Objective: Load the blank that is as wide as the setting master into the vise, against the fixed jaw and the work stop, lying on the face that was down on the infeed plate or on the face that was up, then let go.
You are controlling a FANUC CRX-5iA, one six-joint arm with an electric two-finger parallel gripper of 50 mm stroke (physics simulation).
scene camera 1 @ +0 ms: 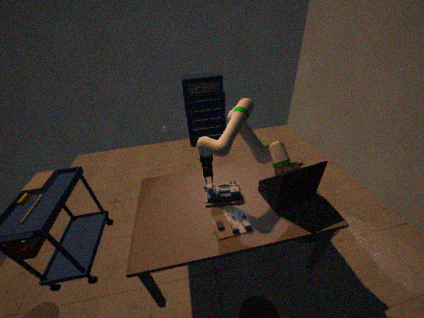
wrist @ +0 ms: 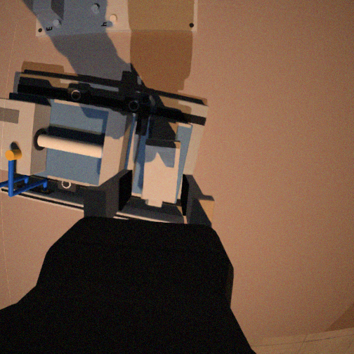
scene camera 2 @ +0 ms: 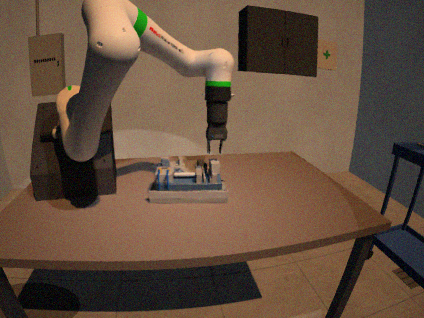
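My gripper is open and empty, with its fingertips a little above the right end of the vise. A pale block, which looks like the blank, sits upright in that end of the vise, below the gap between the fingers. In the wrist view a narrow gap separates it from the wide pale jaw on the screw side. Its contact with the fixed jaw and work stop cannot be made out. The setting master cannot be told apart.
A pale plate with several small dark or grey blocks lies beside the vise. The vise's crank has a blue handle and orange knob. A dark slanted panel stands near the arm's base. A blue cart stands beyond the table.
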